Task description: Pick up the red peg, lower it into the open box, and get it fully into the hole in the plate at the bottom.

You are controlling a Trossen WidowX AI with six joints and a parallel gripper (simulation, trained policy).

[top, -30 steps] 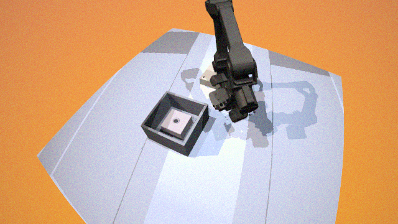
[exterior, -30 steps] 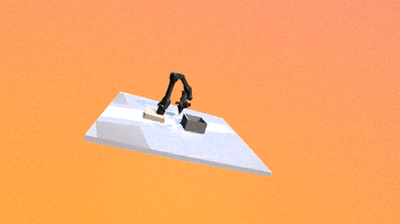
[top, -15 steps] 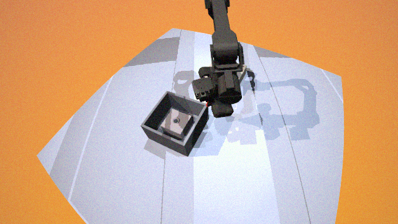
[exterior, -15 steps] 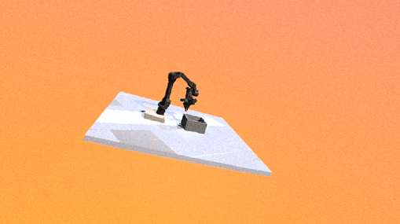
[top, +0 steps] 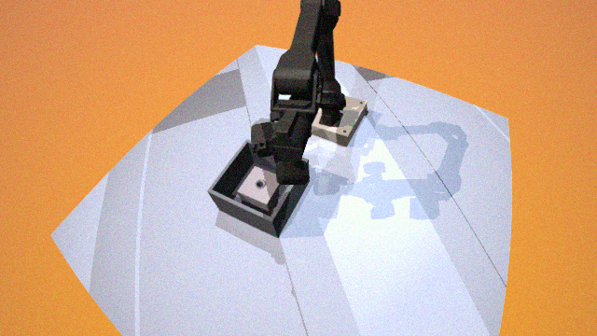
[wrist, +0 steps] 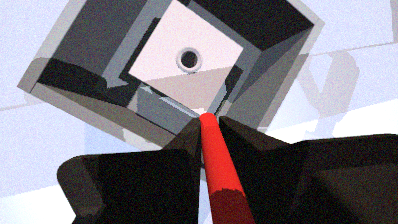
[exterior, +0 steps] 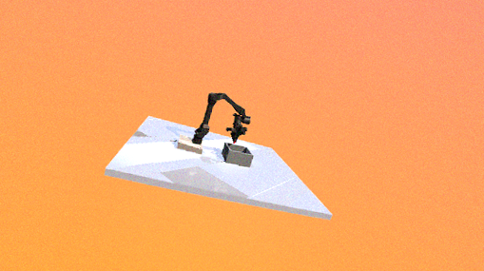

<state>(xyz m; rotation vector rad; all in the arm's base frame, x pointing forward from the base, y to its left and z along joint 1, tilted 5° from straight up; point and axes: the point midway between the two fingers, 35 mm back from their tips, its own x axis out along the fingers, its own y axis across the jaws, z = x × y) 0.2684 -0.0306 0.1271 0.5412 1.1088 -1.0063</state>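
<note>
My gripper tip is now 3 cm short of the pale plate, 5 cm to the left of it and 8 cm above it. The rest, counted from my gripper tip: red peg (1 cm to the left, 3 cm above); box (3 cm ahead, 5 cm to the right, 10 cm below).
</note>
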